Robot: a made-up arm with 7 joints. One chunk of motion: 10 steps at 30 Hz.
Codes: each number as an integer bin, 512 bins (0 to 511) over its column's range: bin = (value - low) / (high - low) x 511, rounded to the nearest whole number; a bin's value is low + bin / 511 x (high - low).
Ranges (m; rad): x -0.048..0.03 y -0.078..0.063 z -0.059..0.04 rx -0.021..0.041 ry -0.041..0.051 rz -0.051..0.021
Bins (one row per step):
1: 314 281 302 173 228 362
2: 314 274 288 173 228 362
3: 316 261 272 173 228 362
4: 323 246 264 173 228 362
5: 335 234 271 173 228 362
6: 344 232 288 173 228 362
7: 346 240 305 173 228 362
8: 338 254 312 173 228 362
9: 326 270 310 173 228 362
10: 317 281 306 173 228 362
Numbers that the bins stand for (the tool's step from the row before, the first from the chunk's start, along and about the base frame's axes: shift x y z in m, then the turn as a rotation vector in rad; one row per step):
1: -0.00007 -0.00046 -0.00049 -0.00001 0.00005 0.00001
2: -0.00007 -0.00240 -0.00320 -0.00001 0.00005 0.00001
3: 0.00023 -0.00598 -0.00630 -0.00001 0.00005 0.00001
4: 0.00130 -0.01012 -0.00785 -0.00001 0.00005 0.00001
5: 0.00314 -0.01343 -0.00650 -0.00001 0.00005 0.00001
6: 0.00451 -0.01398 -0.00320 -0.00001 0.00005 0.00001
7: 0.00481 -0.01178 0.00009 -0.00001 0.00005 0.00001
8: 0.00359 -0.00791 0.00145 -0.00001 0.00005 0.00001
9: 0.00176 -0.00350 0.00106 -0.00001 0.00005 0.00001
10: 0.00039 -0.00046 0.00028 -0.00001 0.00005 0.00001

